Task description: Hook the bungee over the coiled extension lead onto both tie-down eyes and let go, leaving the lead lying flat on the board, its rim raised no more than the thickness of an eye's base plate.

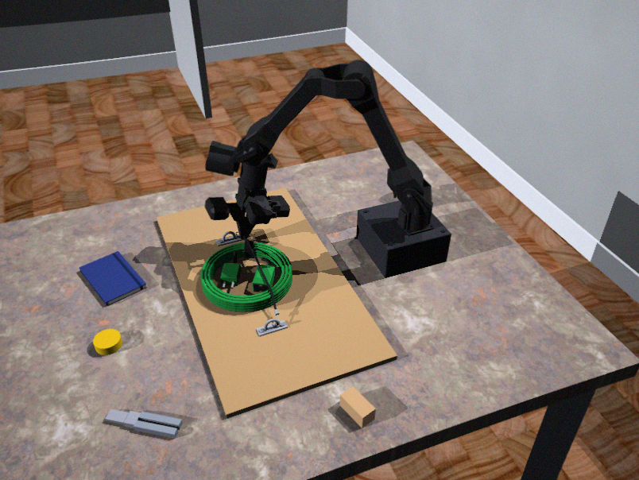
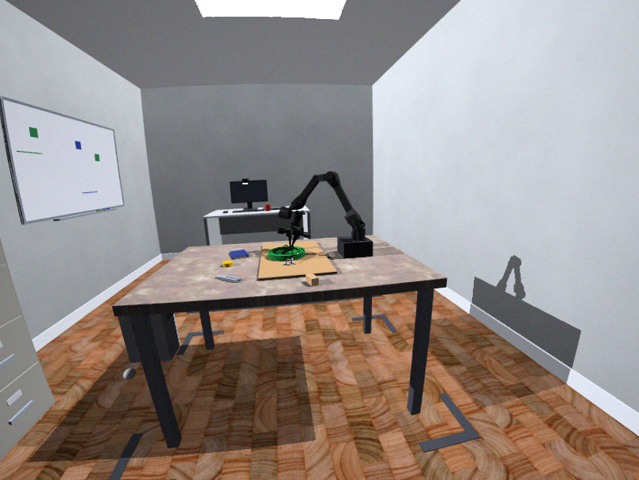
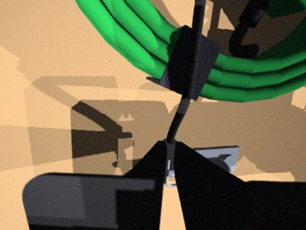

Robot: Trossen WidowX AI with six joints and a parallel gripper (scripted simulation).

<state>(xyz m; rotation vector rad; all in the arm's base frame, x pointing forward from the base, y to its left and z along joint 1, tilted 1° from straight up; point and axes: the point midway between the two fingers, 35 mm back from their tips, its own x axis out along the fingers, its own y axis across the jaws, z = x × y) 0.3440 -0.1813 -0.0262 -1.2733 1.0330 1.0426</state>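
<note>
The tan board is 10 mm ahead of my hand, 140 mm to the left of it and 50 mm below it. Round my hand: yellow disc 350 mm ahead, 180 mm to the left, 50 mm below; grey tool 330 mm ahead, 390 mm to the left, 50 mm below; wooden block 30 mm behind, 520 mm to the left, 40 mm below.
</note>
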